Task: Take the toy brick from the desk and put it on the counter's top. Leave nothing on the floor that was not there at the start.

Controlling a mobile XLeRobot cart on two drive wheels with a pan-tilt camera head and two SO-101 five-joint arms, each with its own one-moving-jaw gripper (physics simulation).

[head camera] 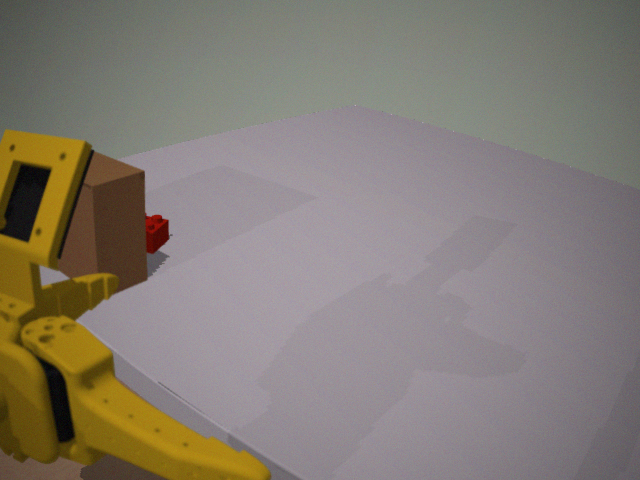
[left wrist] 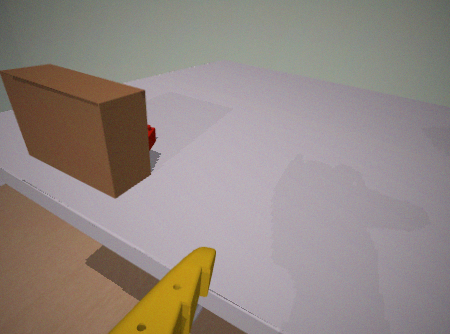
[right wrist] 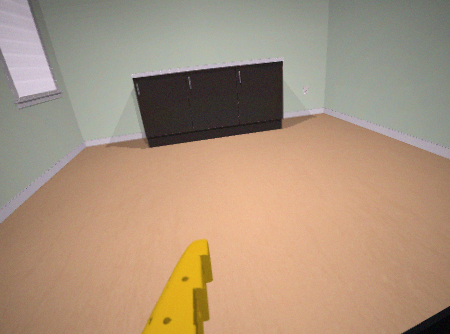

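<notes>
The red toy brick [head camera: 157, 233] [left wrist: 152, 137] lies on the pale desk [head camera: 336, 155] [left wrist: 225, 200], partly hidden behind the right end of an upright brown box [head camera: 121, 232] [left wrist: 65, 130]. My left gripper [head camera: 190, 377] [left wrist: 206, 252] is wide open and empty at the desk's near edge, on the near side of the box and apart from the brick. In the left wrist view one jaw shows. My right gripper [right wrist: 202, 245] is wide open and empty, with one jaw in view over the floor. The dark counter [right wrist: 212, 100] with a pale top stands far off against the wall.
The box blocks part of the brick from the near side. The desk's front edge [left wrist: 95, 232] slants down to the right, with brown floor [left wrist: 40, 260] below it. In the right wrist view, floor [right wrist: 280, 200] stretches to the counter, and a window [right wrist: 27, 50] is at the upper left.
</notes>
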